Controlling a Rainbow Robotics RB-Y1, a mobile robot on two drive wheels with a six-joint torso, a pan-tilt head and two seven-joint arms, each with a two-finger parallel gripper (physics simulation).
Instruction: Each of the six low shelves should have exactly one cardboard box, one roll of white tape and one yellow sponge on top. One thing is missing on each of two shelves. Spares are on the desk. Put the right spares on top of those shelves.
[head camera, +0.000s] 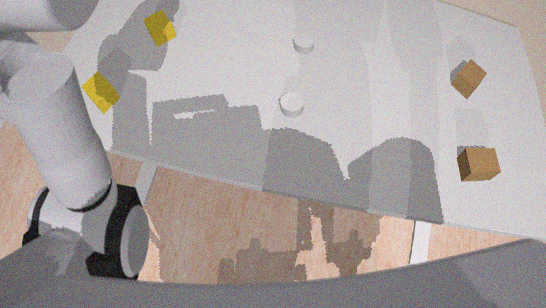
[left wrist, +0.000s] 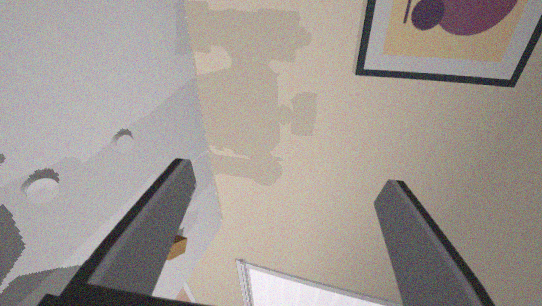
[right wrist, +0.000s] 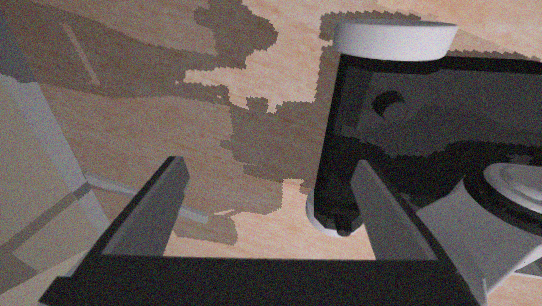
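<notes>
There is a white desk (head camera: 382, 126) here, and the left wrist view shows me the white desk (left wrist: 79, 79) too. I also see my right gripper (right wrist: 270, 169) and my left gripper (left wrist: 287, 182).
</notes>
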